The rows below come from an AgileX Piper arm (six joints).
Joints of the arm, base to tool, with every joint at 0 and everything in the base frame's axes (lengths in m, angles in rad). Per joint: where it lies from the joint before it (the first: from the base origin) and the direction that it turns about. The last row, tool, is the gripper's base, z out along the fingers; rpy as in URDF.
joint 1: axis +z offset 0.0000 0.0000 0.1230
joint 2: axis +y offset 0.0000 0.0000 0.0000
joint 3: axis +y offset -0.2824 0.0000 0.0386
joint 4: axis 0.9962 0 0.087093 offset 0.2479 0.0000 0.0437
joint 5: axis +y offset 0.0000 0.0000 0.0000
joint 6: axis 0.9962 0 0.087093 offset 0.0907 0.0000 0.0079
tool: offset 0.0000 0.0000 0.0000 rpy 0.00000 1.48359 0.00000
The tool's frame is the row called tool.
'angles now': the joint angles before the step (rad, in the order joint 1, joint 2, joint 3, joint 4, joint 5, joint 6). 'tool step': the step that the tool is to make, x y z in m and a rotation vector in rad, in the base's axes. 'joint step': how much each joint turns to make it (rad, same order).
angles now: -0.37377 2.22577 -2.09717 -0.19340 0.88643 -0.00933
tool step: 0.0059 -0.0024 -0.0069 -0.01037 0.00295 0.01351
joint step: -0.00012 0.03080 -0.02775 -0.00135 -0.00655 -0.01568
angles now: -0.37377 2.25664 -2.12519 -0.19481 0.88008 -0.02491
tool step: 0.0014 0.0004 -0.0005 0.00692 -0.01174 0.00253
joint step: -0.00004 0.00265 -0.00159 0.01162 -0.00987 -0.00159
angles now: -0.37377 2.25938 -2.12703 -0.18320 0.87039 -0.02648
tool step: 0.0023 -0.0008 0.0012 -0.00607 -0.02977 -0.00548
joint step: 0.00008 0.00207 -0.00211 -0.00385 -0.02841 0.01421
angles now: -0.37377 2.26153 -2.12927 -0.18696 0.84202 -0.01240
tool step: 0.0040 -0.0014 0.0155 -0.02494 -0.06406 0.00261
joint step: -0.00002 0.00178 -0.04859 -0.00125 -0.02204 0.00203
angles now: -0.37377 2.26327 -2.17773 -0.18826 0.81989 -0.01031
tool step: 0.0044 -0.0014 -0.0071 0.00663 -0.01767 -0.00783
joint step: -0.00006 0.01819 -0.00236 0.00006 -0.02789 0.01822
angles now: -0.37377 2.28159 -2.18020 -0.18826 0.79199 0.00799
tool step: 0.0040 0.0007 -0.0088 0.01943 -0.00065 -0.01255
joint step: 0.00365 0.02032 -0.00520 0.00168 -0.00556 0.02414
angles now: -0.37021 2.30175 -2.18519 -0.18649 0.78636 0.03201
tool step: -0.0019 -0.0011 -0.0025 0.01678 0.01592 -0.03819
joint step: -0.00003 0.00252 -0.00036 -0.02148 0.02582 0.04663
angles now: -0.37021 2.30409 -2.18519 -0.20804 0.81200 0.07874
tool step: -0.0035 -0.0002 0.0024 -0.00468 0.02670 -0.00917
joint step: 0.00008 -0.00748 -0.00031 -0.01630 0.03234 0.00375
